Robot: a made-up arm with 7 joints.
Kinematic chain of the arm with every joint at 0, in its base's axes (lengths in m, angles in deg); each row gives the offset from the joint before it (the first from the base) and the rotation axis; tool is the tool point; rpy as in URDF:
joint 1: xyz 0 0 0.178 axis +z
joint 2: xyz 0 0 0 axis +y
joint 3: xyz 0 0 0.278 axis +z
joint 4: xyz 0.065 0 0 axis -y
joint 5: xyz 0.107 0 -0.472 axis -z
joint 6: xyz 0 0 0 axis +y
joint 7: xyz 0.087 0 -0.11 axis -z
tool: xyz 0 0 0 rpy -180 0 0
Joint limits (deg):
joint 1: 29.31..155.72
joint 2: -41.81..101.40
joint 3: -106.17..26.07
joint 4: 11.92..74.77
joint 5: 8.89..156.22
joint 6: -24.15..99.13
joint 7: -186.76..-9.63
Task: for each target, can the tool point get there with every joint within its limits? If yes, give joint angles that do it. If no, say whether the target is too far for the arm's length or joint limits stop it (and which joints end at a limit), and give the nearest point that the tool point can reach.
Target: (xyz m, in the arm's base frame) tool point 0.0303 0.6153 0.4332
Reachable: yes | joints 107.73 -10.24 -26.17 68.88 76.35 72.38 -126.65
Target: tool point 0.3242 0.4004 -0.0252
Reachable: yes | joints 127.80 54.53 -58.64 55.51 142.39 -7.52 -101.12
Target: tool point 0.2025 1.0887 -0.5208
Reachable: no: too far | nearest point 0.1153 0.6199 -0.2199 | short by 0.564 m
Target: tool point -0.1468 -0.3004 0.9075
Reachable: no: joint limits stop it (at a limit: joint 1, joint 2, joint 3, joint 4, joint 5, joint 6) | nearest point -0.3018 -0.2230 0.8081 | short by 0.200 m
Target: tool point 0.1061 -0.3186 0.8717
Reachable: no: joint limits stop it (at a limit: joint 1, joint 2, joint 4, joint 5, joint 6) | nearest point 0.3149 -0.2823 0.7814 | short by 0.230 m
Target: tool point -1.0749 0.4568 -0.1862
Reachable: no: too far | nearest point -0.6550 0.2784 -0.0439 | short by 0.478 m
